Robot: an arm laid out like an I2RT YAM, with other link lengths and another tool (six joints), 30 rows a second.
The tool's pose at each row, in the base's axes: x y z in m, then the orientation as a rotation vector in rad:
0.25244 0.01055 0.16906 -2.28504 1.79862 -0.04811
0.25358 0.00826 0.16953 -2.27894 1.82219 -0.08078
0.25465 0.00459 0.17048 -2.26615 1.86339 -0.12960
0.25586 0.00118 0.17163 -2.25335 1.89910 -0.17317
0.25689 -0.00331 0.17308 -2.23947 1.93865 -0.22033
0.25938 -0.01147 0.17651 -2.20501 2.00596 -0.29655
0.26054 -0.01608 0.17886 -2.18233 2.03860 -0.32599
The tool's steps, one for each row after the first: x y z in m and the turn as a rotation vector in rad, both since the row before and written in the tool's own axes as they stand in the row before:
0.00243 -0.00068 -0.00063 0.00622 0.02533 0.01233
0.00371 -0.00047 -0.00124 0.00789 0.03925 0.02291
0.00351 -0.00078 -0.00123 0.00743 0.03440 0.02031
0.00455 -0.00058 -0.00151 0.00656 0.03809 0.02213
0.00843 -0.00203 -0.00305 0.01357 0.05933 0.04248
0.00480 -0.00123 -0.00188 0.00608 0.02282 0.02375

